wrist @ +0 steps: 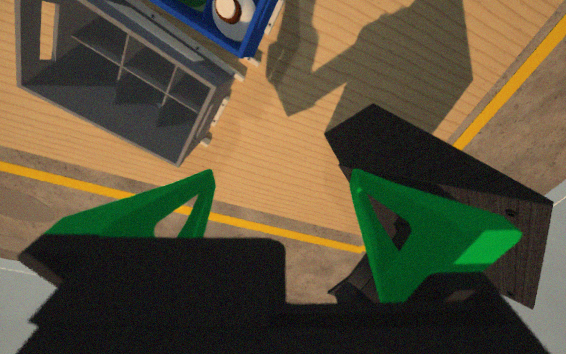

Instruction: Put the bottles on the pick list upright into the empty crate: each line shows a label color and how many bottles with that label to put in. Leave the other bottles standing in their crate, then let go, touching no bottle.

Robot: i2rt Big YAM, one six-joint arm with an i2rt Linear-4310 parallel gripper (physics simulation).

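Places are measured from the arm's base along level axes (x ahead, y left, z up), in centimetres.
Pixels of known places: gripper, between the fingertips: [282, 176].
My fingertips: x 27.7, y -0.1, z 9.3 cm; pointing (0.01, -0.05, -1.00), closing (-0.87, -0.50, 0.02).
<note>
For each thing: its top centre in the pictures, then the offset to it from my fingertips. "spot": a spot on its surface instead. Level surfaces: height alone.
- grey divided crate, a spot on its surface: [200, 120] spot: dx +11.0, dy +9.6, dz -23.3 cm
- blue crate, a spot on its surface: [242, 49] spot: dx +8.6, dy -3.9, dz -23.1 cm
- white-labelled bottle, centre of its top: [225, 5] dx +13.0, dy -7.5, dz -24.3 cm
- green bottle, a spot on its surface: [193, 2] spot: dx +19.3, dy -5.6, dz -30.5 cm
- wooden table top, height of its surface: dz -40.6 cm
The grey divided crate [200, 120] is at the upper left in the wrist view; no bottle shows in its visible compartments. Part of the blue crate [242, 49] shows at the top edge, beside the grey crate. A white-labelled bottle [238, 26] with a white cap stands in its near corner compartment. A sliver of a green bottle [193, 2] shows beside it, cut off by the view's edge. My gripper [282, 176] is open, with wide-apart green fingers and nothing between them. It is below and right of both crates in the view, touching neither. The pick list does not show.
A black angular block [425, 150] rises behind the right finger. The wooden table top [280, 200] lies under the crates and carries a broad arm shadow. Yellow lines [90, 186] [510, 90] run along the table's edges, with brown floor beyond.
</note>
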